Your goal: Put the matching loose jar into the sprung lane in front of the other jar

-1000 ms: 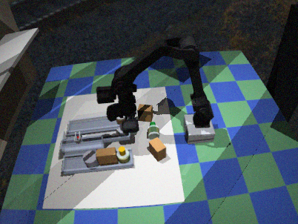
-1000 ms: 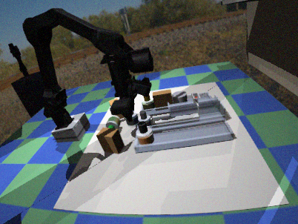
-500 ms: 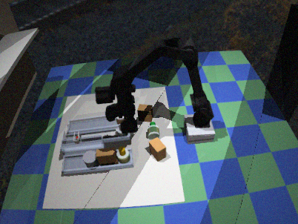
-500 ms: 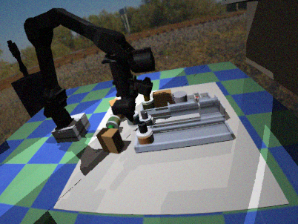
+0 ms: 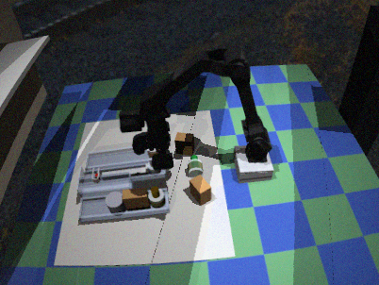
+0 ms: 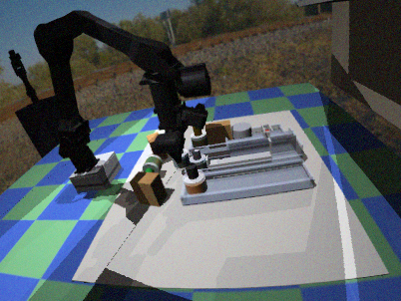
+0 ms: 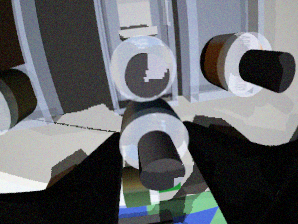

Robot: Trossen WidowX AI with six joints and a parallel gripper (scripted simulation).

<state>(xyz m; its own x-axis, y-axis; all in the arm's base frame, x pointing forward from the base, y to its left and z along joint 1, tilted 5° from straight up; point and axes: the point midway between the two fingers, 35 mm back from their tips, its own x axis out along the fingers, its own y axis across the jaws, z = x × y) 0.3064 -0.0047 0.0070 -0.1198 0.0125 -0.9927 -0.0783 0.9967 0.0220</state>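
The grey rack is 18 cm ahead of my gripper tip, 4 cm to the left of it and 4 cm below it. Also, from my gripper tip: grey cylinder (16 cm ahead, 14 cm to the left, 3 cm below).
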